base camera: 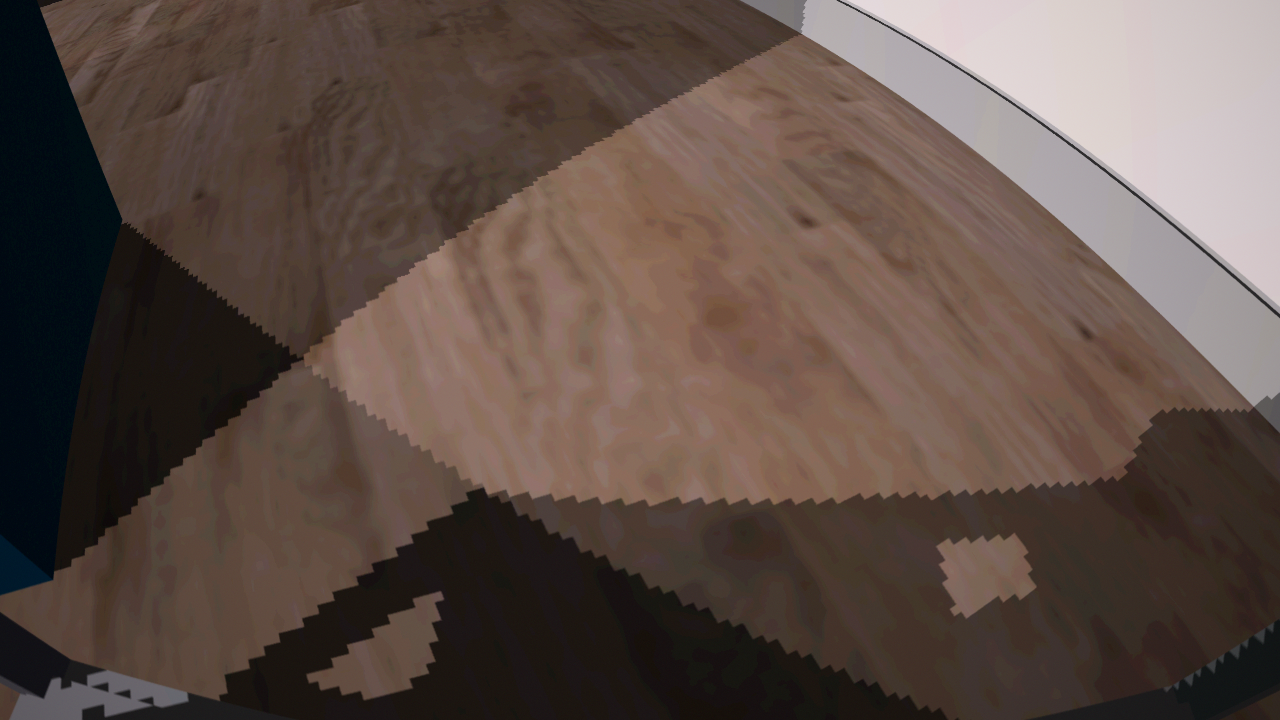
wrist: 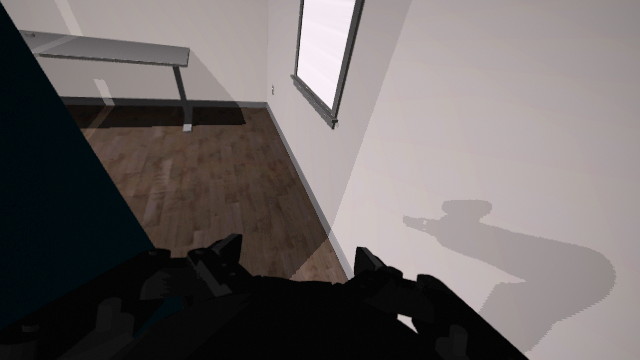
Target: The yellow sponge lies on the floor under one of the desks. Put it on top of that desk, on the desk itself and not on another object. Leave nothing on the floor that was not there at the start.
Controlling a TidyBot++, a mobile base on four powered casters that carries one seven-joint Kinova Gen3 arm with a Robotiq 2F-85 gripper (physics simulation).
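Places are measured from the arm's base along level axes (x ahead, y left, z up), in centimetres.
Pixels of known places: gripper, fingertip midpoint: (wrist: 299,253).
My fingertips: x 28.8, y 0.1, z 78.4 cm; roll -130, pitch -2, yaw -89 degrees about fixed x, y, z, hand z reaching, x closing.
Note:
Behind a point stands the place of what it marks.
My gripper (wrist: 299,253) {y 0.1, x 28.8, z 78.4 cm} is open and empty at the bottom of the wrist view, its two dark fingers wide apart. A desk (wrist: 120,51) {y 188.4, x 229.3, z 32.4 cm} with a light grey top and a grey leg stands far off at the upper left of the wrist view, against the back wall; its left part is hidden behind a dark blue panel. The floor under its visible end is in shadow. The yellow sponge does not show in either view.
The dark blue panel (base camera: 44,268) {y 48.0, x 43.8, z -30.8 cm} (wrist: 55,200) {y 49.1, x 46.2, z 54.8 cm} stands close on the left. A white wall (base camera: 1163,107) {y -49.9, x 62.4, z -21.7 cm} (wrist: 500,125) {y -45.8, x 71.0, z 78.6 cm} with a baseboard runs along the right. A window (wrist: 325,50) {y 1.5, x 170.5, z 74.0 cm} is in the wall farther ahead. Wooden floor (base camera: 716,313) {y -5.8, x 48.7, z -39.6 cm} (wrist: 200,175) {y 94.8, x 158.7, z -39.6 cm} stretches between panel and wall.

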